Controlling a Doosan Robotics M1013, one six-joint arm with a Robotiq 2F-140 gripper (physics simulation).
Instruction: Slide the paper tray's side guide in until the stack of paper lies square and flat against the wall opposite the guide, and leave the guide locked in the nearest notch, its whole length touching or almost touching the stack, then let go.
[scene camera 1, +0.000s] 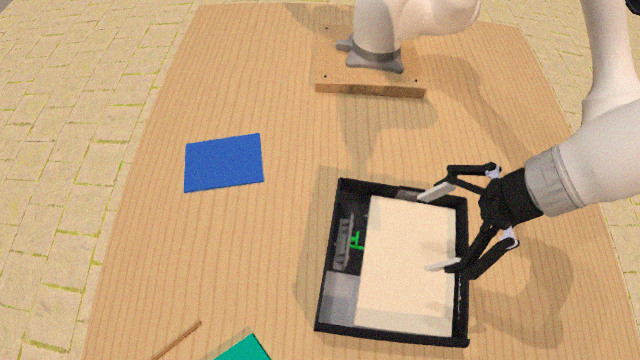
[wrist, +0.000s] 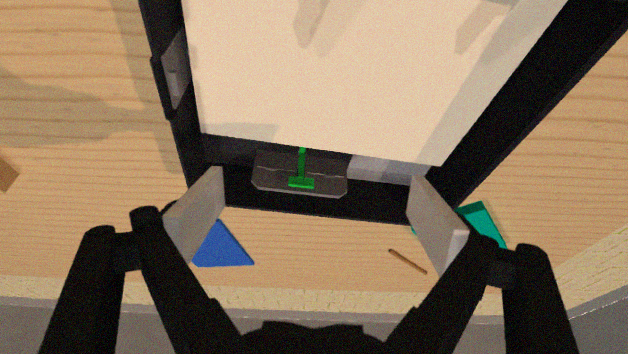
Observation:
In view: my gripper (scene camera 1: 426, 232), a cream paper stack (scene camera 1: 395, 293), a blue sheet (scene camera 1: 233, 161), a teal-green object (wrist: 476, 213) and a side guide (scene camera 1: 341, 257).
The cream paper stack also shows in the wrist view (wrist: 403, 87). The blue sheet shows as well in the wrist view (wrist: 220, 248). The side guide shows as well in the wrist view (wrist: 273, 171).

